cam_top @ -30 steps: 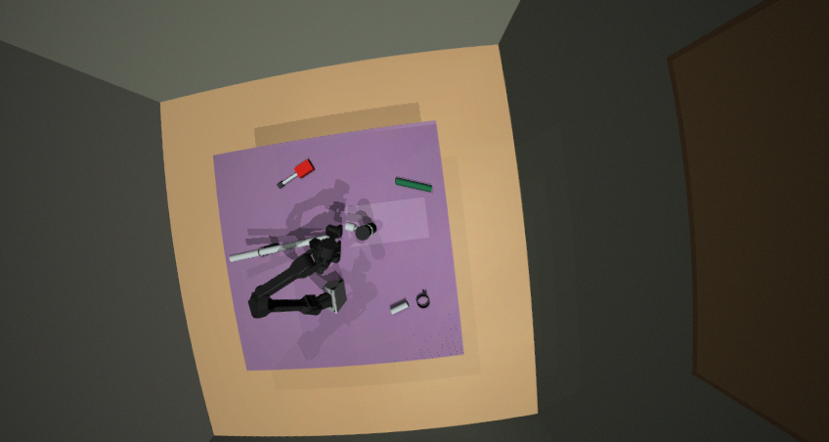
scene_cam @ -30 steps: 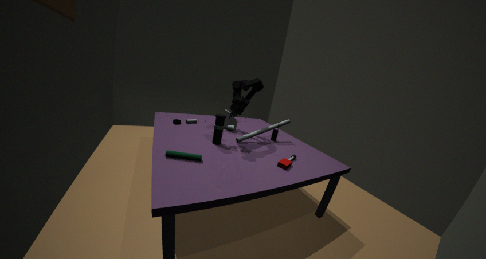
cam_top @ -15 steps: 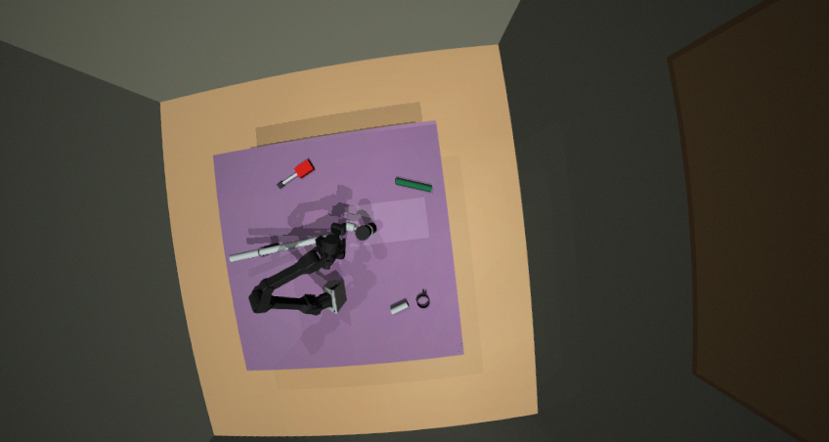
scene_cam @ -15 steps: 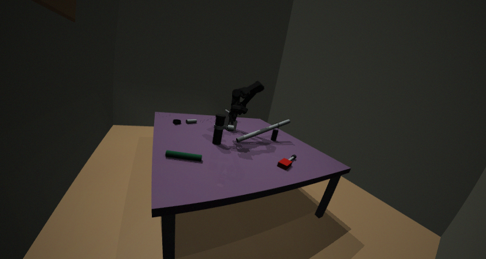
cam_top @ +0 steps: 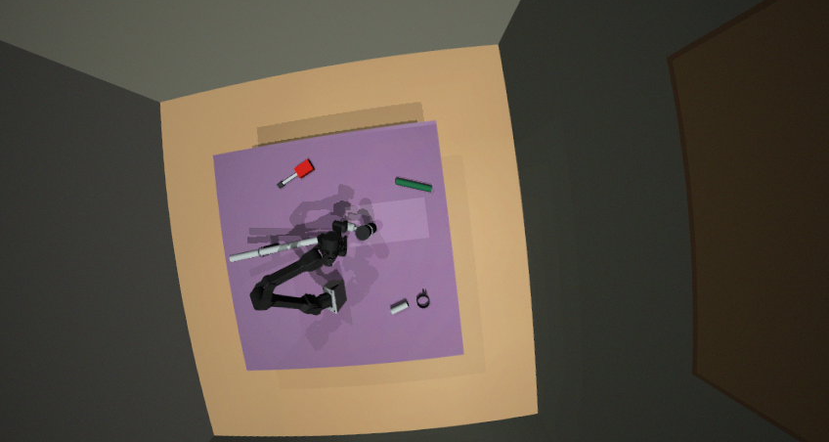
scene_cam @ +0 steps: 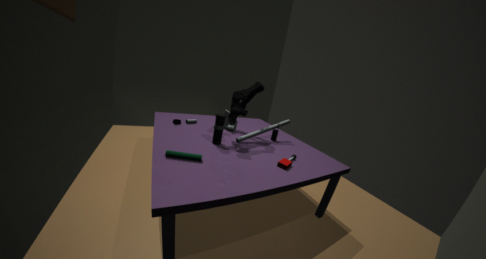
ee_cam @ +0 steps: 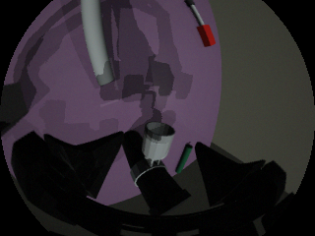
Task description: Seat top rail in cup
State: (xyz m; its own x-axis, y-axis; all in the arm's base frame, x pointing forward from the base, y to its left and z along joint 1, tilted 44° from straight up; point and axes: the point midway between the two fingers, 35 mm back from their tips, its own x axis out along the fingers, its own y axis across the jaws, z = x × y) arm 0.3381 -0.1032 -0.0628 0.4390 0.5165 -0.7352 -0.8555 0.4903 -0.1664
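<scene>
The brace band lies 50 mm to the right of my gripper tip, 20 mm below it and 10 mm behind it. Round my gripper tip: green cylinder (330 mm to the right, 190 mm ahead, 130 mm below); short post (450 mm to the left, 100 mm behind, 40 mm below); red-handled tool (320 mm to the left, 290 mm ahead, 130 mm below).
</scene>
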